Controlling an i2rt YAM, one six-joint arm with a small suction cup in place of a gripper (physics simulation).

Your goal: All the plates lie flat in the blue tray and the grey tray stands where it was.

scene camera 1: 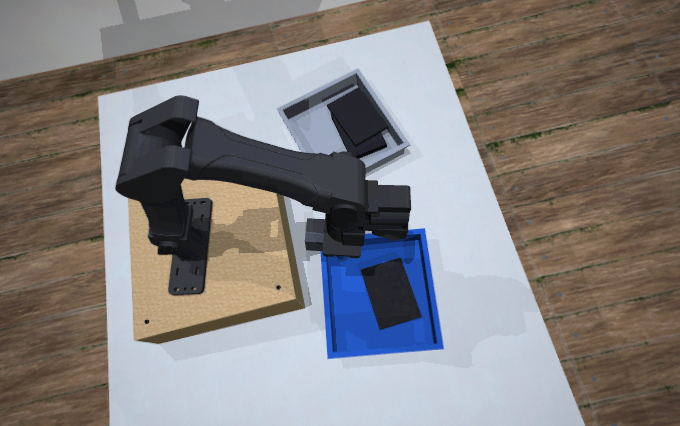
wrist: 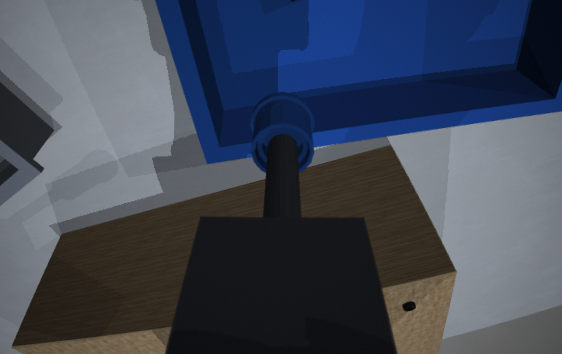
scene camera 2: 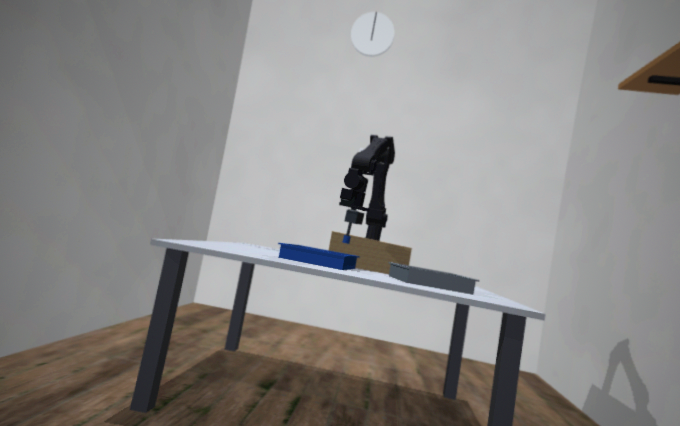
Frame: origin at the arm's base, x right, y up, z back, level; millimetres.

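Seen in the pictures: hand, its tool point: (wrist: pixel 282 121) (scene camera 2: pixel 345 242); arm's base, origin of its link: (scene camera 1: pixel 192 245) (scene camera 2: pixel 371 243).
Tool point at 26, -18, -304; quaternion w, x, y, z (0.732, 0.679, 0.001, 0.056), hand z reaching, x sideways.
Observation:
Pixels of each thing's top centre, then the offset from my tool point to it, as dx, dy, dz. Level surfaces: height alone.
- blue tray, centre of its top: (scene camera 1: pixel 378 290) (scene camera 2: pixel 320 249) +67, -41, -70
- grey tray, centre of its top: (scene camera 1: pixel 341 126) (scene camera 2: pixel 431 270) -323, -41, -3
- lower plate, centre of its top: (scene camera 1: pixel 358 128) -330, -68, -41
- white table, height of its surface: dy -91
A dark plate (scene camera 1: pixel 390 295) lies flat in the blue tray (scene camera 1: pixel 346 311) (scene camera 2: pixel 317 256) (wrist: pixel 390 50), toward its right side. In the grey tray (scene camera 1: pixel 308 127) (scene camera 2: pixel 434 279) (wrist: pixel 27 172), a dark plate (scene camera 1: pixel 357 116) lies across a lower plate (scene camera 1: pixel 369 146), turned against it and overlapping it. My suction cup (scene camera 2: pixel 346 239) (wrist: pixel 283 117) is off and bears no plate. It hangs above table height; in the wrist view it overlaps the blue tray's corner nearest the wooden block and the grey tray. In scene camera 1 the arm hides that corner and part of the grey tray's near edge.
The wooden block (scene camera 1: pixel 240 301) (scene camera 2: pixel 386 255) (wrist: pixel 125 260) under the arm's base stands beside the blue tray on the white table (scene camera 1: pixel 476 391). The arm's links reach over the block, between the two trays. A round clock (scene camera 2: pixel 372 33) hangs on the wall.

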